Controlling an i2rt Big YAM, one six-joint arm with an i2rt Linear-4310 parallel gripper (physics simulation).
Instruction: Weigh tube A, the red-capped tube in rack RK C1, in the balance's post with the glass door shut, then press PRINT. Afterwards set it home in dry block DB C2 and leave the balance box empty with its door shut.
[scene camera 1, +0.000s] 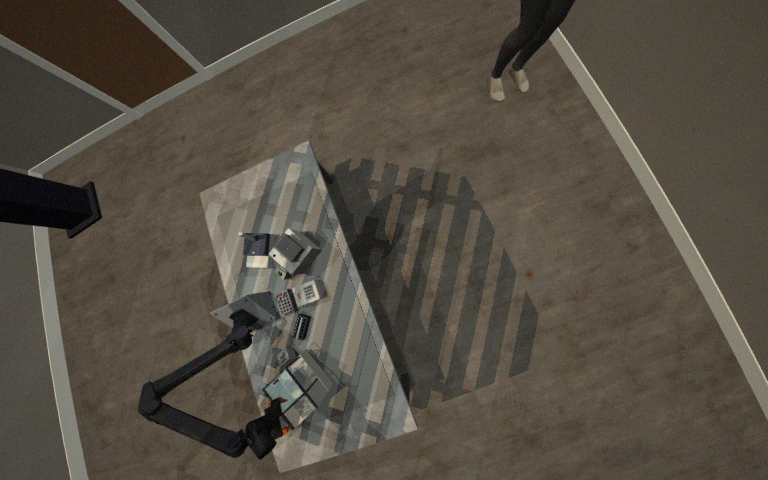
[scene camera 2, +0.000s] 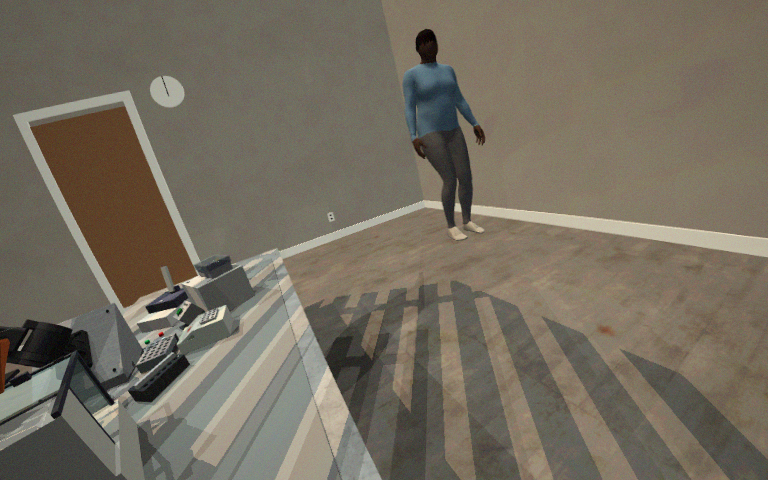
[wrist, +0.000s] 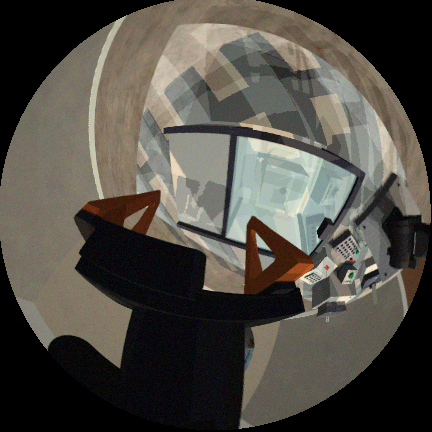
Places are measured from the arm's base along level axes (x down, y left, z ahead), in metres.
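Pixels of known places: gripper, fingertip midpoint: (scene camera 1: 289, 412) (wrist: 205, 207); arm's base, link origin: (scene camera 1: 244, 317).
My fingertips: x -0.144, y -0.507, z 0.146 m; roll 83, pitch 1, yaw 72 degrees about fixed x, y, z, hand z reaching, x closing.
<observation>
For each thing: its top centre in the pictures, then the offset to it from my fingertips. "spot": a spot on its surface instead.
- tinted pane, top centre: (wrist: 285, 212) (scene camera 2: 14, 397) (scene camera 1: 284, 391) dx +0.041, dy +0.083, dz -0.015 m
- grey rack, top centre: (scene camera 2: 156, 348) (wrist: 347, 249) (scene camera 1: 283, 302) dx +0.220, dy +0.484, dz +0.056 m
- small red cap, top centre: (scene camera 2: 160, 333) (wrist: 350, 260) dx +0.195, dy +0.530, dz +0.071 m
- white block, top centre: (scene camera 2: 200, 318) (wrist: 318, 276) (scene camera 1: 304, 294) dx +0.180, dy +0.467, dz +0.208 m
- black slotted strip, surface spot: (scene camera 2: 159, 378) spot: dx +0.217, dy +0.277, dz +0.100 m
- large grey device, top centre: (scene camera 2: 194, 267) (wrist: 338, 310) (scene camera 1: 279, 257) dx +0.060, dy +0.683, dz +0.226 m
- dark blue unit, top centre: (scene camera 2: 161, 295) (wrist: 375, 281) (scene camera 1: 251, 249) dx +0.148, dy +0.830, dz +0.043 m
My gripper (scene camera 1: 286, 416) (wrist: 205, 207) is open, its two orange fingers apart with nothing between them, over the near end of the glass balance box. The box has dark-framed panes; one tinted pane (scene camera 1: 284, 386) (wrist: 285, 192) has a small dark handle. I cannot tell whether the door is open. A grey rack (scene camera 1: 284, 303) (scene camera 2: 158, 350) (wrist: 346, 247) with a grid of holes shows a small red cap (scene camera 2: 160, 333) (wrist: 351, 259) and a green one. A white block (scene camera 1: 309, 292) (scene camera 2: 206, 327) (wrist: 317, 273) with a dark grid stands beside it. Labels and the PRINT key are unreadable.
A black slotted strip (scene camera 1: 301, 327) (scene camera 2: 159, 378) lies between rack and balance. A grey slanted panel (scene camera 1: 254, 307) (scene camera 2: 104, 342) stands by the arm's dark joint. A large grey device (scene camera 1: 291, 253) (scene camera 2: 220, 285) and a dark blue unit (scene camera 1: 256, 244) (scene camera 2: 165, 299) stand farther along the table. A person stands away from it.
</observation>
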